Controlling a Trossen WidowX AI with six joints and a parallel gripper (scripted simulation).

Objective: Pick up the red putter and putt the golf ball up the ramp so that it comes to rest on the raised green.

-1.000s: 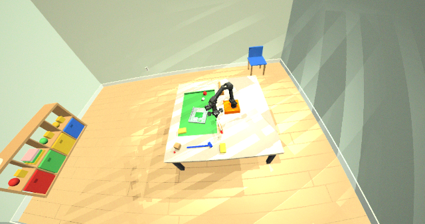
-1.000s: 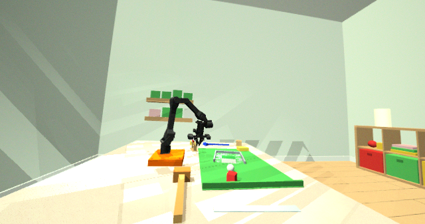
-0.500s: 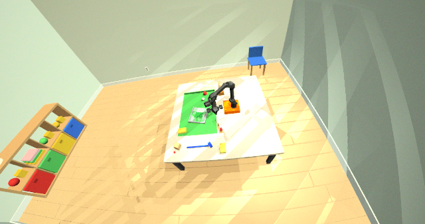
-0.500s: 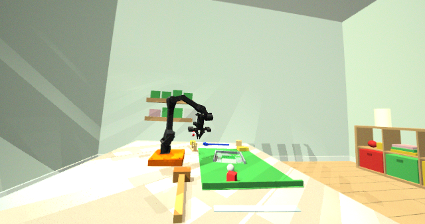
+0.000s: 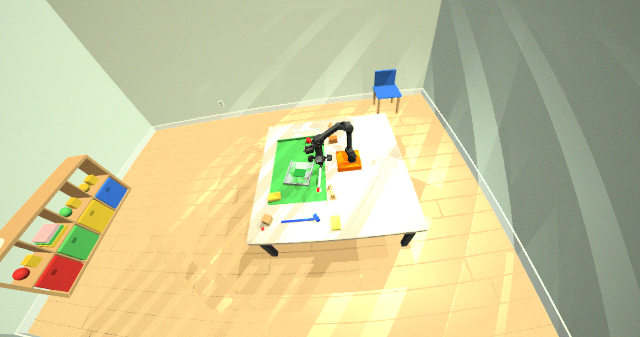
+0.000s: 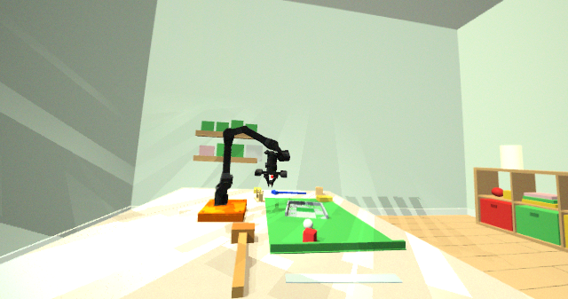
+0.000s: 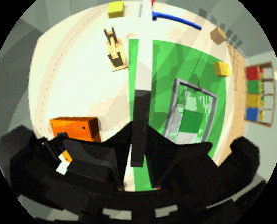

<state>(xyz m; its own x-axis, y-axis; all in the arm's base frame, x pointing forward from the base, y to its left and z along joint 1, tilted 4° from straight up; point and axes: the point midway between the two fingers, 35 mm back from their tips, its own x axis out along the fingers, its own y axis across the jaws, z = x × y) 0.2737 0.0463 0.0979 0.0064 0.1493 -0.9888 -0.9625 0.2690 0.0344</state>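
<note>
Right now my gripper tip is 3 cm short of the red putter, 11 cm to the right of it and 2 cm below it. Round my gripper tip: white golf ball (10 cm ahead, 33 cm to the right, 10 cm below); red block (5 cm ahead, 44 cm to the right, 10 cm below); blue putter (24 cm ahead, 36 cm to the left, 11 cm below).
</note>
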